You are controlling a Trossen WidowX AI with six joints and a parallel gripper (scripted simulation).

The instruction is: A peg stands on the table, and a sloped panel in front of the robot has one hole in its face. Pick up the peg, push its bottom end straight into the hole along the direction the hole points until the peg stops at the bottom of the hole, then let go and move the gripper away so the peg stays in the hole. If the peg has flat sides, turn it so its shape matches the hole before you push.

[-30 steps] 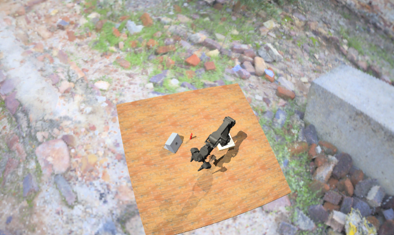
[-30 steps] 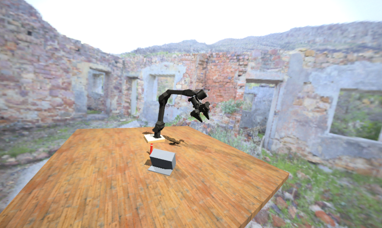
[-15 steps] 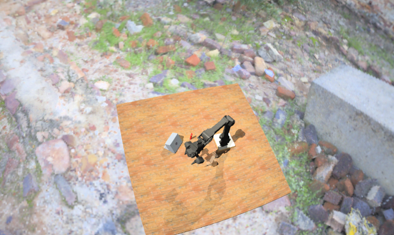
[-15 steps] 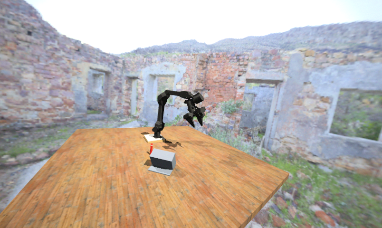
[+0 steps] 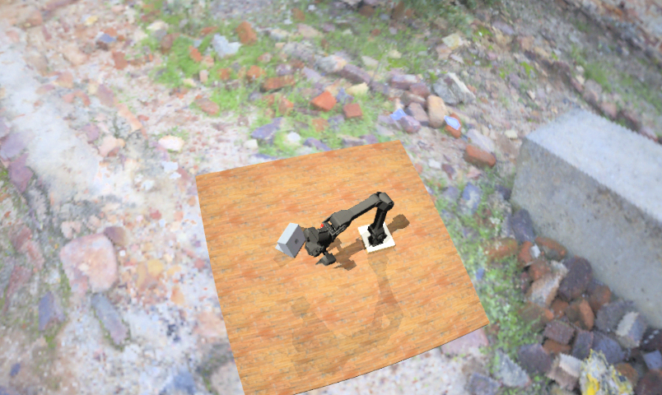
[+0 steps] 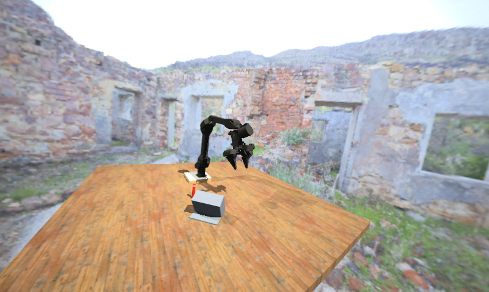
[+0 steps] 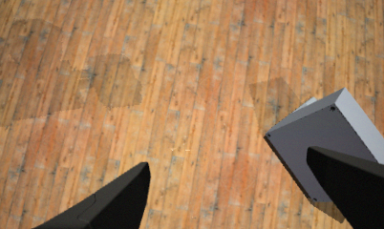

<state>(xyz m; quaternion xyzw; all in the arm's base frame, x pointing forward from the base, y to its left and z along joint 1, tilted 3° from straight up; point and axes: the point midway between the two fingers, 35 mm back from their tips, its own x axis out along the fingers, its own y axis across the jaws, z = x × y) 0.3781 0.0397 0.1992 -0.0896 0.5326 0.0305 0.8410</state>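
The round red peg is 18 cm to the right of my gripper tip, 16 cm behind it and 14 cm below it. Also, from my gripper tip: grey sloped panel: 18 cm to the right, 15 cm below, 1 cm ahead.
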